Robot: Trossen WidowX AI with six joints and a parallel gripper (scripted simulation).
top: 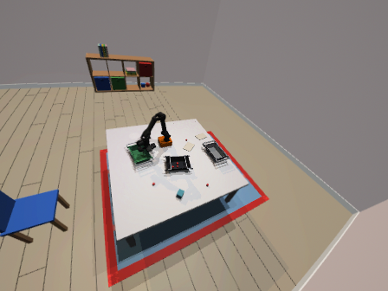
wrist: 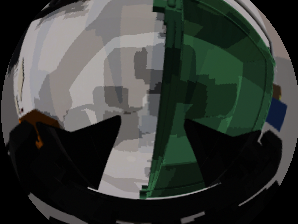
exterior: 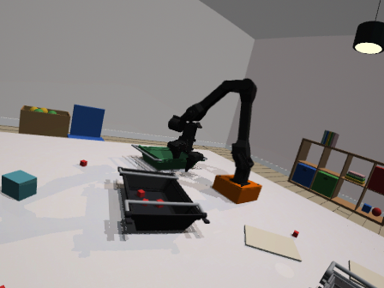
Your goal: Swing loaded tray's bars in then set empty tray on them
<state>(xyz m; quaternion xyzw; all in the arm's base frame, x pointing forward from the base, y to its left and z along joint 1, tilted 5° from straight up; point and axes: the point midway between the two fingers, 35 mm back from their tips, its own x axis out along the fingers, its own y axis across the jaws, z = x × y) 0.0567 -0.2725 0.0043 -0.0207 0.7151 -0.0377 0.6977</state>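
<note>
My gripper tip is now 80 mm to the left of the green tray and 30 mm below it. The rest, counted from my gripper tip: teal cube 610 mm ahead, 60 mm to the left, 10 mm above.
</note>
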